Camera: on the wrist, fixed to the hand. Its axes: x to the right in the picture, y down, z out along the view.
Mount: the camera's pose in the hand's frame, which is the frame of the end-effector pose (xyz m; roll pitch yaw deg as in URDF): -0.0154 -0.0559 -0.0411 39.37 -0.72 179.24
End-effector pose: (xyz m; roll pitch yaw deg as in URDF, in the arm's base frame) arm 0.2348 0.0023 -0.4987 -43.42 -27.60 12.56
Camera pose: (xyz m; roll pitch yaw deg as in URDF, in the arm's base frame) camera 0.2326 -0.0687 -0.4982 82.24 27.59 -168.62
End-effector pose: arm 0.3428 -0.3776 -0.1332 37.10 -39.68 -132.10
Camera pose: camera 0.3076 -0.3870 -0.1942 2.13 38.65 47.68
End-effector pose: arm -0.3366 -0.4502 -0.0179 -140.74 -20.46 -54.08
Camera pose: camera -0.3449 -0.4094 0.0397 -179.84 21.50 126.06
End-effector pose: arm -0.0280 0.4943 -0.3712 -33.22 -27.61 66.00
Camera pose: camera 0.0304 0.4552 -0.3817 72.05 27.42 -115.16
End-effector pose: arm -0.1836 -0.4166 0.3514 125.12 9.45 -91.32
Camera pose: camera -0.1174 -0.3993 0.3321 -85.93 -9.66 89.72
